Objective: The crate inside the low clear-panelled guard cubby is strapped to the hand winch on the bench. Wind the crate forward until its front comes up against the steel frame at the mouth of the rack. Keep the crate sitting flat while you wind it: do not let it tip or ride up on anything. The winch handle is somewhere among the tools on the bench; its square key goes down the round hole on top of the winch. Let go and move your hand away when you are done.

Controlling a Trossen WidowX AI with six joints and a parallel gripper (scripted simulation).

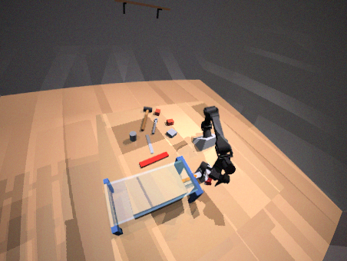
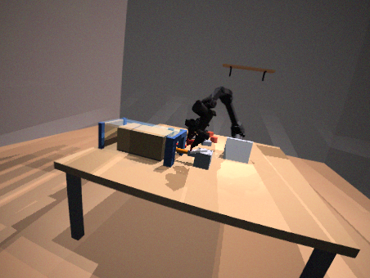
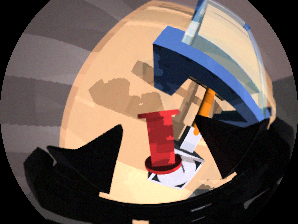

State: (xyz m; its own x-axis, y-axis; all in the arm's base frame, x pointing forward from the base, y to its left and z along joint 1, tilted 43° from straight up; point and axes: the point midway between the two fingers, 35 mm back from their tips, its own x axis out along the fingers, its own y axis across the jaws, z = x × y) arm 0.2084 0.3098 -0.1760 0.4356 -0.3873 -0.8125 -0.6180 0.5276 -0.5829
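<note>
The red grip is 10 mm to the right of my gripper tip and 10 mm behind it. The rest, counted from my gripper tip: blue frame (90 mm ahead, 80 mm to the right, 30 mm below); then grey winch (100 mm to the right, 100 mm below, 80 mm behind); then winch handle (40 mm to the right, 30 mm below, 30 mm behind).
</note>
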